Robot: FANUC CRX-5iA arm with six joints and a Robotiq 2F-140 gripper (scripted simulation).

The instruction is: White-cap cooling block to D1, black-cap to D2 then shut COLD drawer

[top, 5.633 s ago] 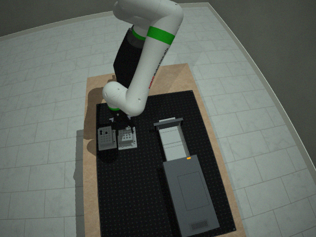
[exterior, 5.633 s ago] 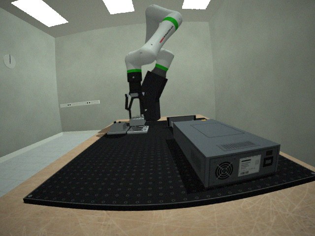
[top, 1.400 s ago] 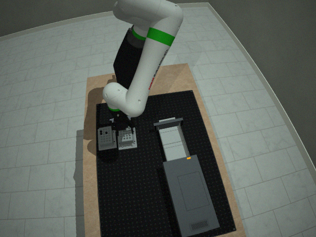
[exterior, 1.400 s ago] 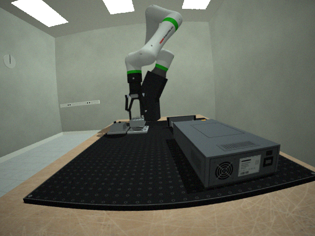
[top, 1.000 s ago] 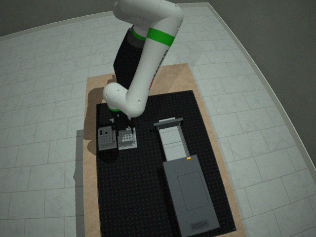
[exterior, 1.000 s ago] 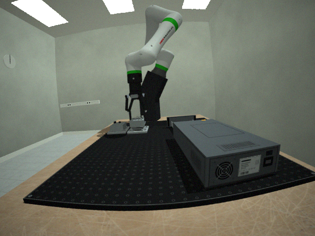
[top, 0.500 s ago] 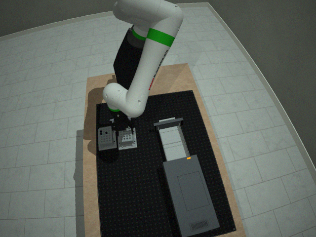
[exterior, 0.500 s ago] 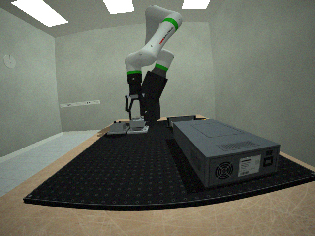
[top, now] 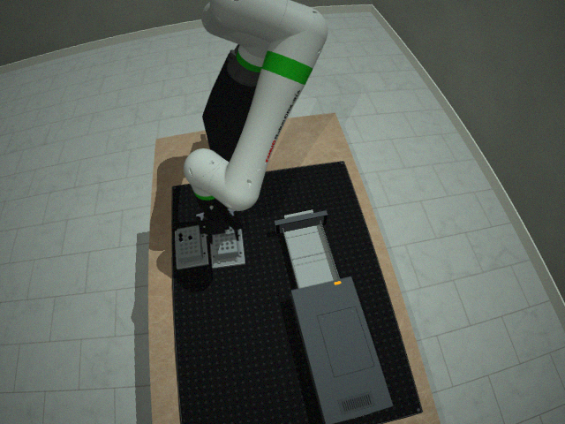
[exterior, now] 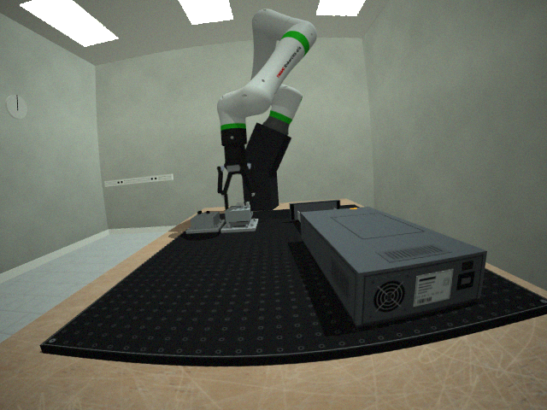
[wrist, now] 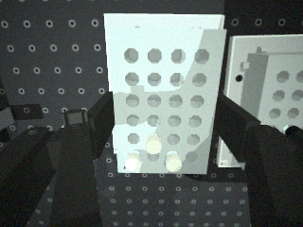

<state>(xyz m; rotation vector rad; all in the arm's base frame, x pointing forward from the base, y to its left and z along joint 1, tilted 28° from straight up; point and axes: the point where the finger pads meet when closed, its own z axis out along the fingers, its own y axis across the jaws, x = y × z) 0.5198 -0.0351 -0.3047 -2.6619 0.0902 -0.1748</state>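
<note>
My gripper is now 8 cm above the deck slot D1. Also, from my hand: grey cooling block: 14 cm to the right, 5 cm below, 2 cm behind; drawer: 29 cm to the left, 9 cm ahead, 5 cm below; slot D2: 14 cm to the right, 8 cm below, 2 cm behind.
</note>
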